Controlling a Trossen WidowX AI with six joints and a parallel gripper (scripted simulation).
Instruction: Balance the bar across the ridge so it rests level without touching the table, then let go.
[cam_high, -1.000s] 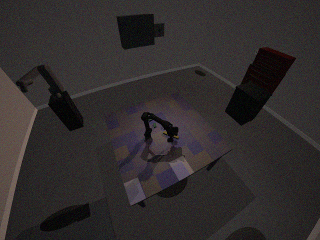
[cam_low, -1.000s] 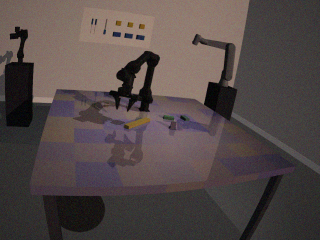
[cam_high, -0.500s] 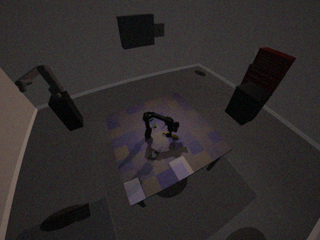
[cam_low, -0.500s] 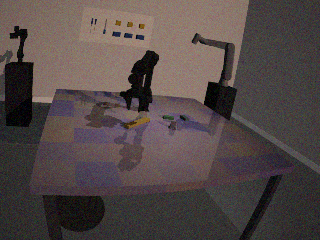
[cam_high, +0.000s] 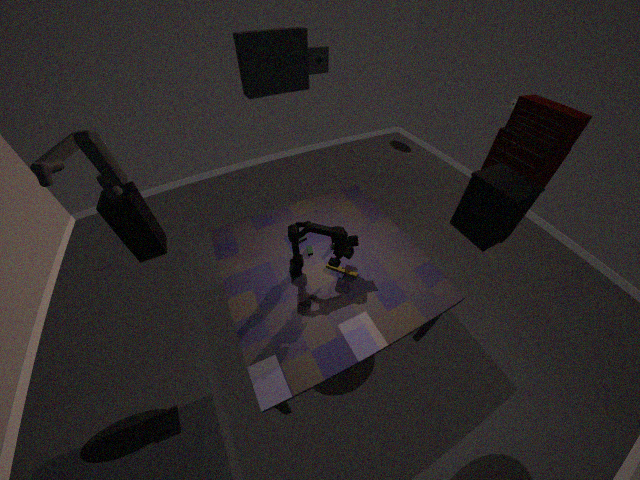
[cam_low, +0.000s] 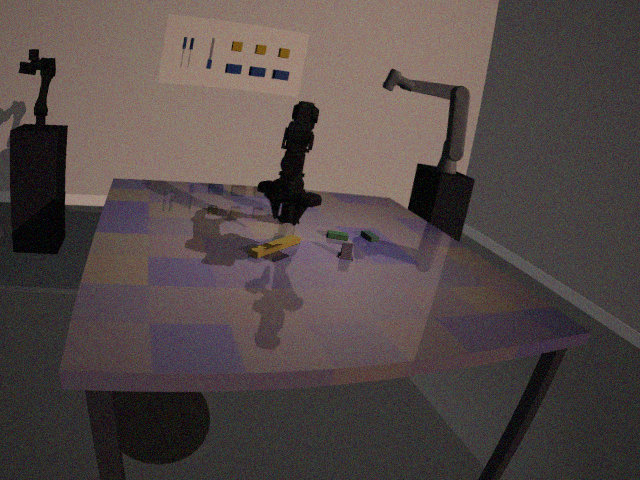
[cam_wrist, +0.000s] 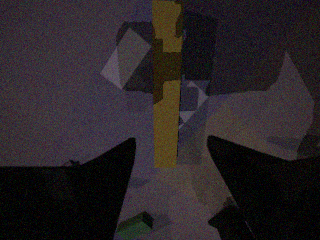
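The bar is 2 cm ahead of my gripper tip, 2 cm to the right of it and 7 cm below it.
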